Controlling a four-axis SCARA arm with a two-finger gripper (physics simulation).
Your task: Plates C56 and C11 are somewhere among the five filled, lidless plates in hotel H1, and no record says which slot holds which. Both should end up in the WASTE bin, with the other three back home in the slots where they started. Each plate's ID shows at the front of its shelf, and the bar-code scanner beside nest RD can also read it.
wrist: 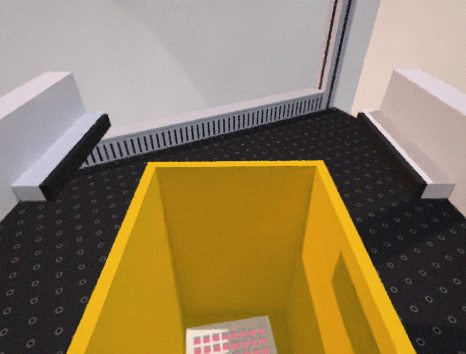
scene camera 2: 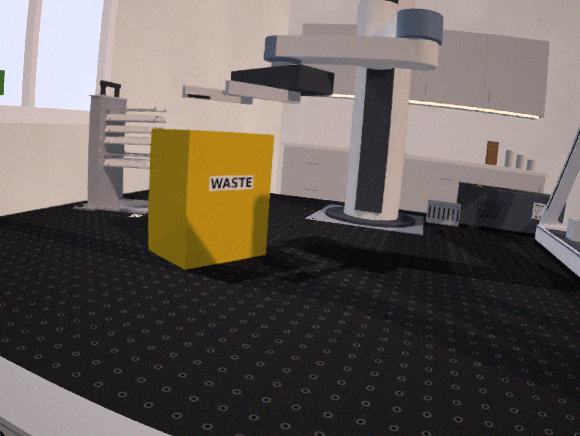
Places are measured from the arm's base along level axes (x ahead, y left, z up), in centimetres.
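Pixels of known places: gripper, fingertip midpoint: (wrist: 232,98) (scene camera 2: 203,89); arm's base at its link origin: (scene camera 2: 369,221).
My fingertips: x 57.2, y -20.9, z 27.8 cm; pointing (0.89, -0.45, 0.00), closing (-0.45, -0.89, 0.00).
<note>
Ahead of a thing's pixels: the offset from my fingertips to its top centre. "pt": to the spot under its first point.
The yellow WASTE bin {dx -2.3, dy +0.9, dz -6.5 cm} (scene camera 2: 230,215) (wrist: 240,240) stands open-topped on the dark perforated deck. A white plate {pt dx +2.2, dy -0.9, dz -25.1 cm} (wrist: 232,337) with pink-filled wells lies at the bottom of the bin, partly cut off by the lower edge of the wrist view; its ID cannot be read. My gripper (scene camera 2: 207,91) (wrist: 232,98) is open and empty above the bin, with the fingers wide apart on either side of the bin in the wrist view. A grey shelf hotel (scene camera 2: 100,150) stands behind the bin at the left, with pale shelves partly hidden; its label and plate IDs cannot be read.
The arm's column (scene camera 2: 372,150) stands right of the bin. A small slotted grey box {pt dx -61.7, dy +41.1, dz -23.4 cm} (scene camera 2: 443,213) and a dark grey machine {pt dx -60.7, dy +58.5, dz -19.3 cm} (scene camera 2: 505,207) stand at the back right. A clear panel frame (scene camera 2: 562,185) is at the right edge. A slotted grille {pt dx +43.2, dy -15.8, dz -25.4 cm} (wrist: 210,131) runs behind the bin.
</note>
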